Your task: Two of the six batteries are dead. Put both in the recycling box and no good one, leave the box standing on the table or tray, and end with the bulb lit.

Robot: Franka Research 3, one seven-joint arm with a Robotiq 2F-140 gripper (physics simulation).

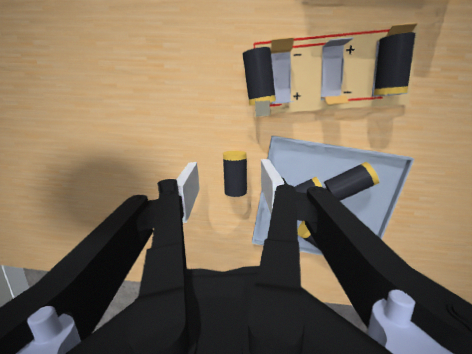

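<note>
My gripper (229, 174) is partly open, with its pale fingertips apart on either side of a black battery (235, 177) with a yellow end. The battery touches neither finger and appears to lie on the table left of the tray. In the tray are a battery (352, 181), another (309, 186) partly behind the right finger, and a third (304, 230) mostly hidden by that finger. On the tan circuit board (308, 75), one battery (259, 75) is at the left end and one (395, 62) at the right end, yellow ends towards the tray. The recycling box and bulb cannot be made out.
The blue-grey tray (398, 200) is on the right of the wooden table (125, 90), below the board. The board has upright grey plates (332, 70) and red lines. A pale edged object (15, 282) shows at the lower left, beyond the table's near edge.
</note>
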